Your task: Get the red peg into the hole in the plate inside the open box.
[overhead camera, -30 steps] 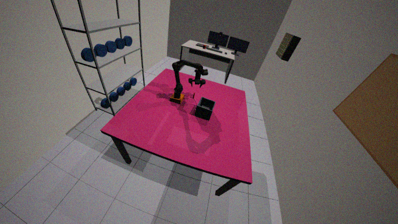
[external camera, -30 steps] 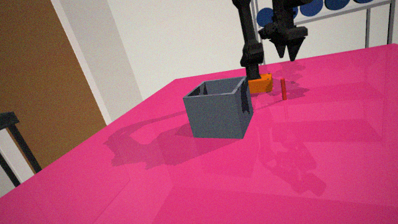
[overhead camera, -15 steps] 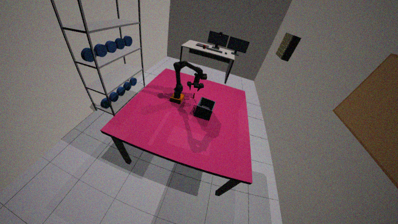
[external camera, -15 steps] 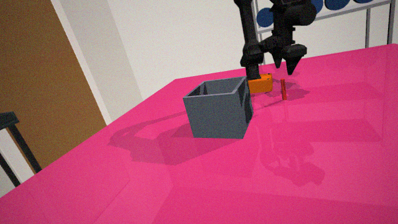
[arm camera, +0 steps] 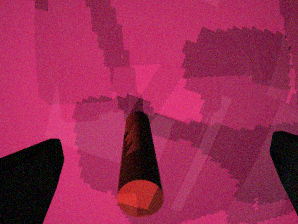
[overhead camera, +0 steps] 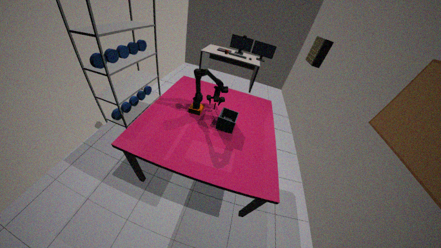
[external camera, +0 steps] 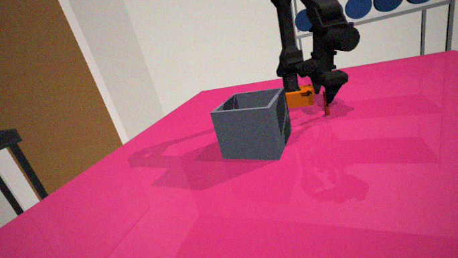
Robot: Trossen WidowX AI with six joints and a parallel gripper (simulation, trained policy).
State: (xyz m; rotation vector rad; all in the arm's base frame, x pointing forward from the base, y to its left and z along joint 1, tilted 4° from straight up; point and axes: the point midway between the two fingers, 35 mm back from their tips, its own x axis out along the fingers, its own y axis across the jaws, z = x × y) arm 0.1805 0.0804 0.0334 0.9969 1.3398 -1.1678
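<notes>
My gripper tip is now 1 cm to the right of the red peg, 1 cm short of it and 1 cm above it.
</notes>
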